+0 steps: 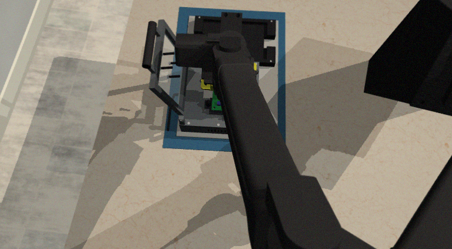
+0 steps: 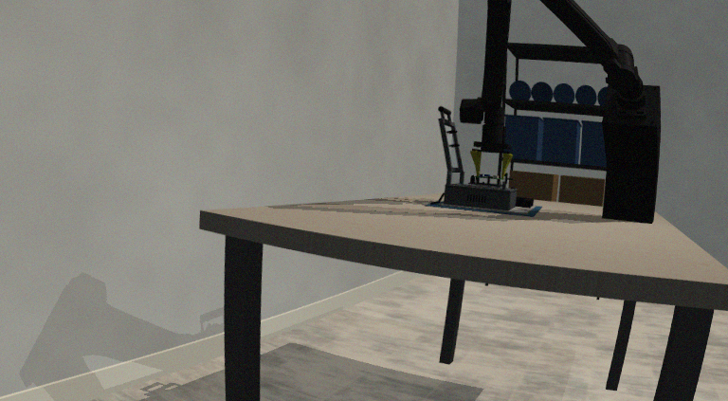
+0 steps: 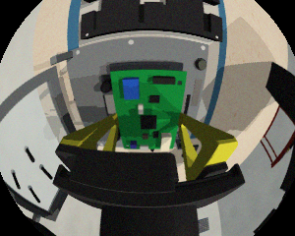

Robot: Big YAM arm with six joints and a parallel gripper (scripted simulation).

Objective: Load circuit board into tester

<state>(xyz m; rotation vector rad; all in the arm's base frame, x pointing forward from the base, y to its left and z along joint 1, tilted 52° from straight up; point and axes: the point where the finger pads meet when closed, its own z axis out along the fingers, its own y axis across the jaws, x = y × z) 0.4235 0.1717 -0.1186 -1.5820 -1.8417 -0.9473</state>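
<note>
Right now the green circuit board is right at my hand. The rest, counted from my hand: see-through lid (12 cm ahead, 2 cm to the left, 9 cm above).
</note>
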